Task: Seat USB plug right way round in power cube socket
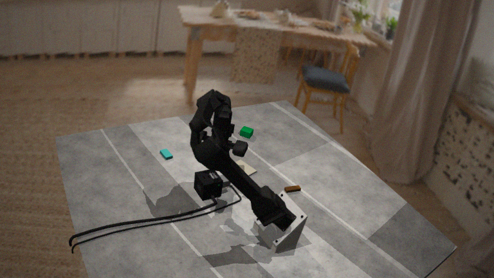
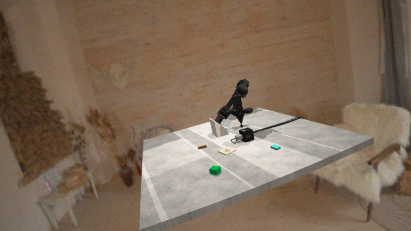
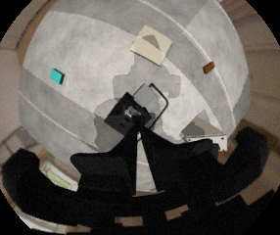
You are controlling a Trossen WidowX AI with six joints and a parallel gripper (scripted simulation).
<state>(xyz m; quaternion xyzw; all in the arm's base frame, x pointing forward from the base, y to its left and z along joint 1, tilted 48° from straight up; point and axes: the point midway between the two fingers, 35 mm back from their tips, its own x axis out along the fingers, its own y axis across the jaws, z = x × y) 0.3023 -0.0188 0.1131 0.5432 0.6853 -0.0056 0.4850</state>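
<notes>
My gripper tip is now 20 mm above the dark USB plug. Also, from my gripper tip: brown block (290 mm to the right, 130 mm below, 120 mm behind); teal block (270 mm ahead, 130 mm below, 70 mm to the left); white card (170 mm to the right, 130 mm below, 70 mm ahead).
</notes>
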